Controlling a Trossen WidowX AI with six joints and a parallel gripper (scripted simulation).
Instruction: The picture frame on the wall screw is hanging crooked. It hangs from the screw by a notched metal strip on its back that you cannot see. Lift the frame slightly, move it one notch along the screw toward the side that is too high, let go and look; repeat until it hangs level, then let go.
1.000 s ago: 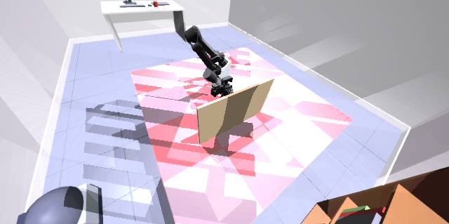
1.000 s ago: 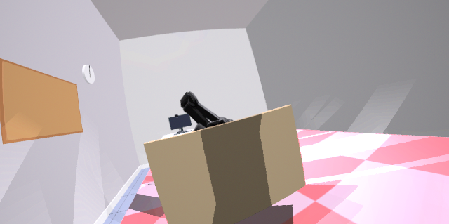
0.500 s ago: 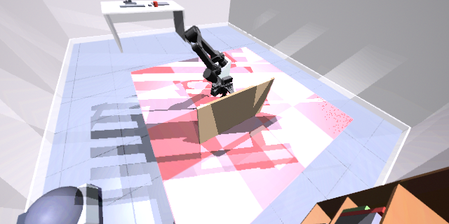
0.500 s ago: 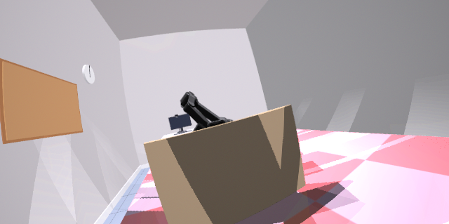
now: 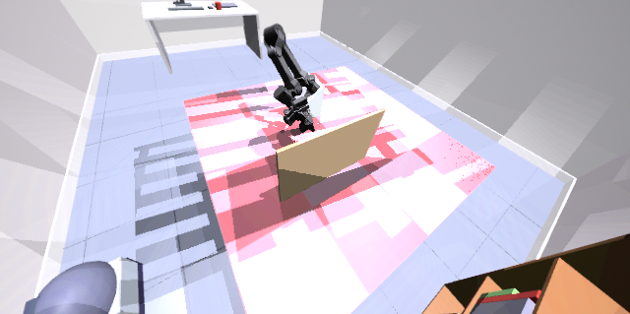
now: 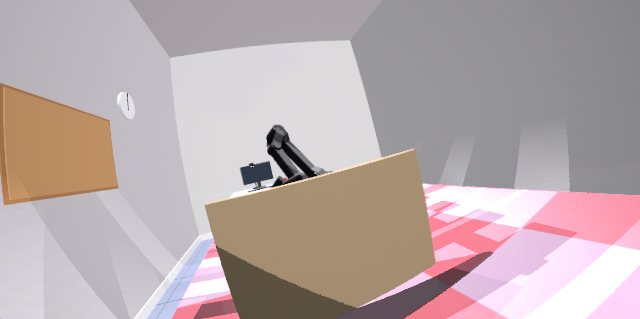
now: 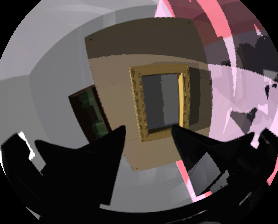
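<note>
Right now my gripper tip is 11 cm short of the picture frame, 1 cm to the right of it and 5 cm above it. Round my gripper tip: wall panel (12 cm ahead, 2 cm to the left, 5 cm below).
</note>
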